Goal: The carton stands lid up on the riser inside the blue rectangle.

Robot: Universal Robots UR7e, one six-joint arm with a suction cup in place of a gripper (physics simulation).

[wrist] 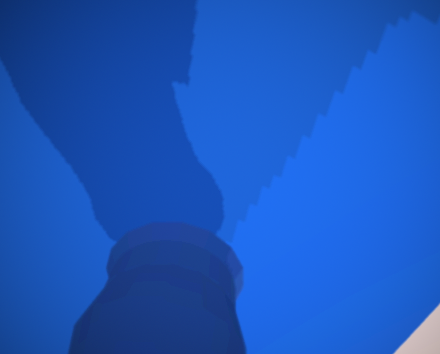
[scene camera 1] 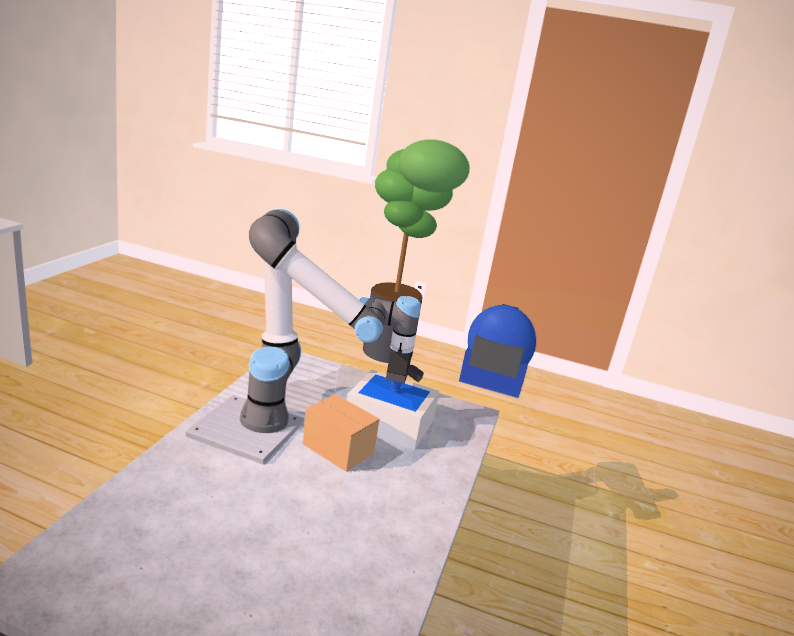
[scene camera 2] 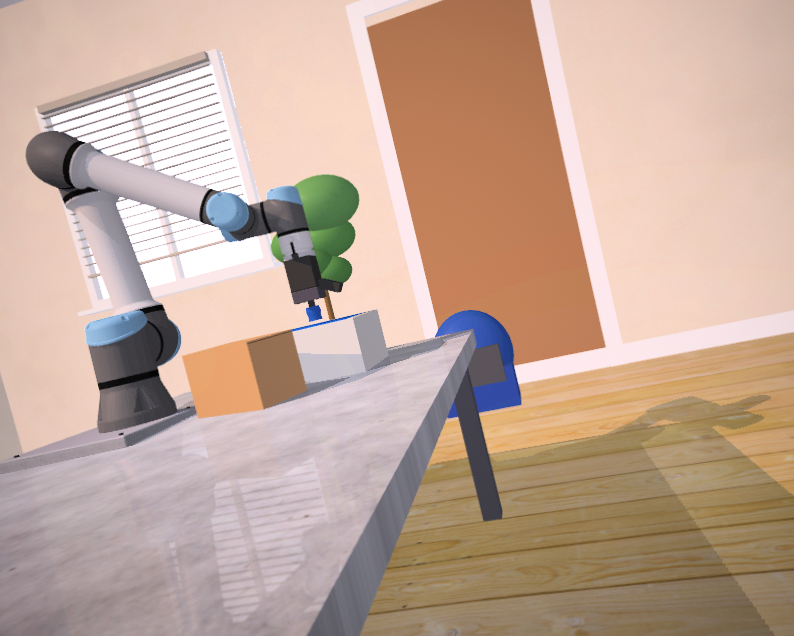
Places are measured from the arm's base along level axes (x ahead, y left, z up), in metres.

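Where they show: hand at its tool point: (wrist: pixel 174 278) (scene camera 1: pixel 395 388) (scene camera 2: pixel 315 320); arm's base at its link origin: (scene camera 1: pixel 264 420) (scene camera 2: pixel 139 421).
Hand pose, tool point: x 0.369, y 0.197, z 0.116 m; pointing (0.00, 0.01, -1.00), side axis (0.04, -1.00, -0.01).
Note:
Each offset is from my tool point to the top centre of the thing. Level surfaces: height alone.
The orange carton @[0.222 m right, 0.110 m back, 0.001 m down] (scene camera 1: pixel 341 431) (scene camera 2: pixel 225 378) stands upright on the table, apart from the blue rectangle and close beside the riser's left front side. A faint seam crosses its top face in the scene camera 1 view. The white riser @[0.007 m right, 0.001 m ahead, 0.011 m down] (scene camera 1: pixel 391 416) (scene camera 2: pixel 331 351) (wrist: pixel 430 342) bears the blue rectangle @[0.007 m right, 0.001 m ahead, 0.011 m down] (scene camera 1: pixel 376 388) (wrist: pixel 350 225) on its top. My suction cup (scene camera 1: pixel 396 386) (scene camera 2: pixel 313 314) (wrist: pixel 172 250) points down over the blue rectangle, very close to its surface. Whether it touches is hard to tell. The suction is on and no carton hangs from the cup.
The arm's base plate (scene camera 1: pixel 261 445) (scene camera 2: pixel 125 439) is left of the carton. The grey table's @[0.131 m down] (scene camera 1: pixel 265 549) (scene camera 2: pixel 198 516) right edge runs beyond the riser. A potted tree (scene camera 1: pixel 434 165) (scene camera 2: pixel 328 202) stands behind the riser. A blue rounded object (scene camera 1: pixel 503 324) (scene camera 2: pixel 473 327) is past the table's right end.

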